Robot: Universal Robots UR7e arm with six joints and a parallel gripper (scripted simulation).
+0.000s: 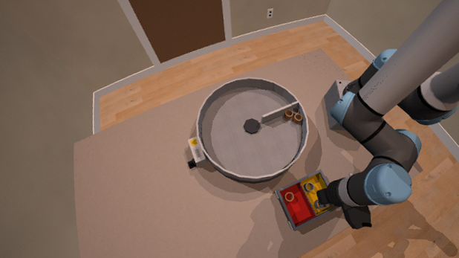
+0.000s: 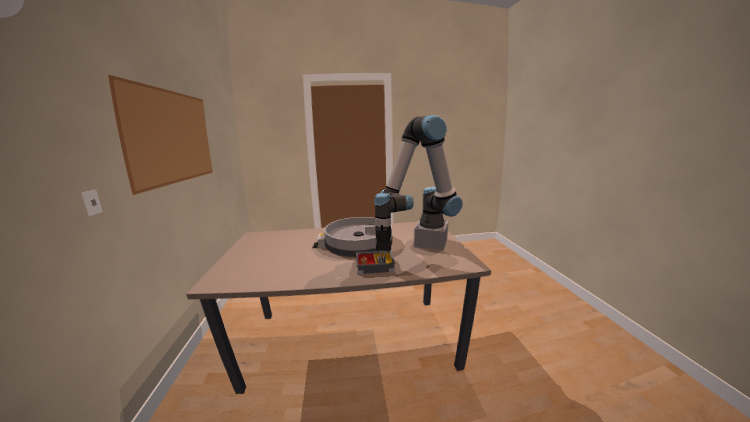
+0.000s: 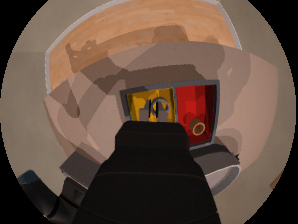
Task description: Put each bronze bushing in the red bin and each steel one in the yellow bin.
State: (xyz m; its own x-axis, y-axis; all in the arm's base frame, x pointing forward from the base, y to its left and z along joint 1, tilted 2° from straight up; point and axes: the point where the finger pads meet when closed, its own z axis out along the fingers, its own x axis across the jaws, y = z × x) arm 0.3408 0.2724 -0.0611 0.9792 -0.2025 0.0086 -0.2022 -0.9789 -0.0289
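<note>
My hand is 4 cm to the left of the red bin, 4 cm short of it and 3 cm above it. From my hand the other things lie so: turntable 37 cm to the right, 11 cm ahead.
</note>
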